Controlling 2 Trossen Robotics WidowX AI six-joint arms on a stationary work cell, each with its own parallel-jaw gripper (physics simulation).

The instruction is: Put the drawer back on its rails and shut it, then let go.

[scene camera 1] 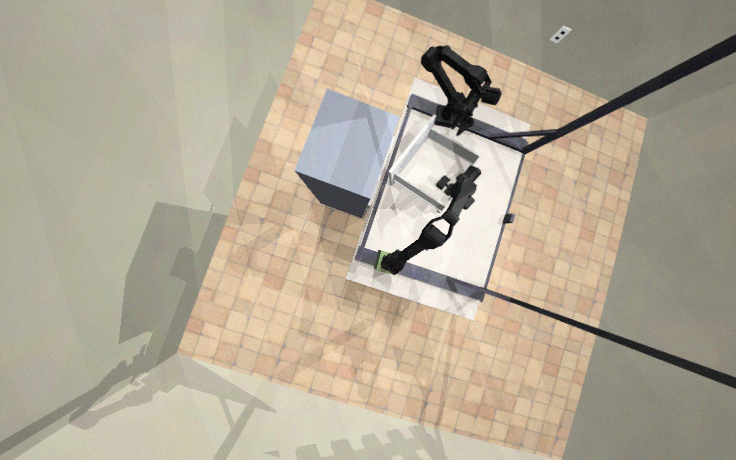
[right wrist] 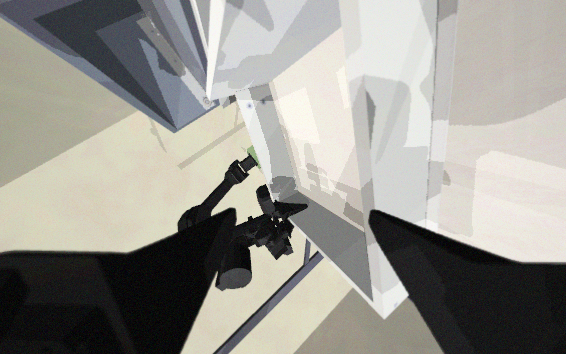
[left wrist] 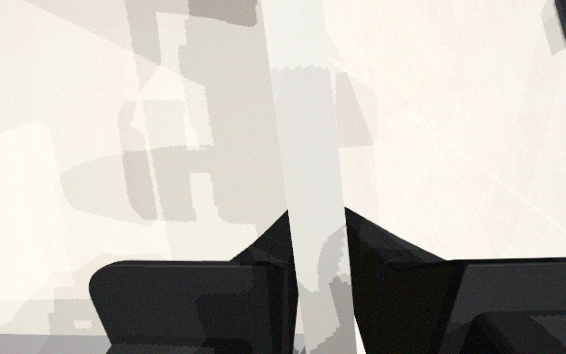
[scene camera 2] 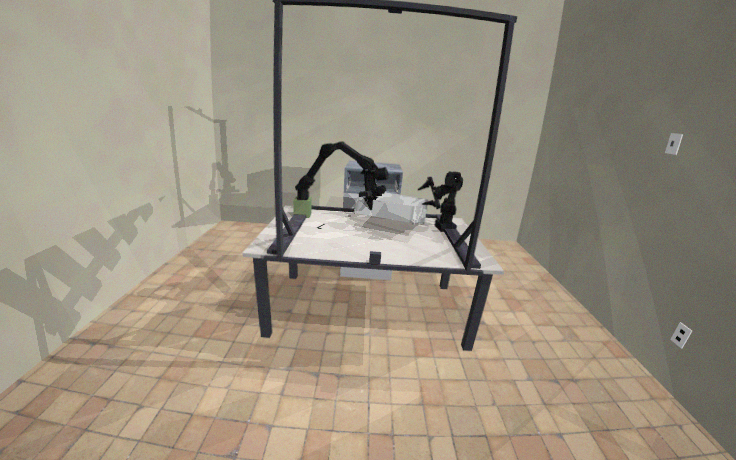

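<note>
The white drawer is off the cabinet and seems slightly raised over the table, with a shadow below it in scene camera 2. My left gripper is shut on a drawer wall, which runs between its fingers. My right gripper is open beside the drawer's other end, nothing between its fingers. The blue-grey cabinet stands open-fronted behind the drawer. A rail shows inside it in the right wrist view.
The white table carries both arms and a dark overhead frame. A green block is at the left arm's base. A small dark box sits on the table edge opposite the cabinet.
</note>
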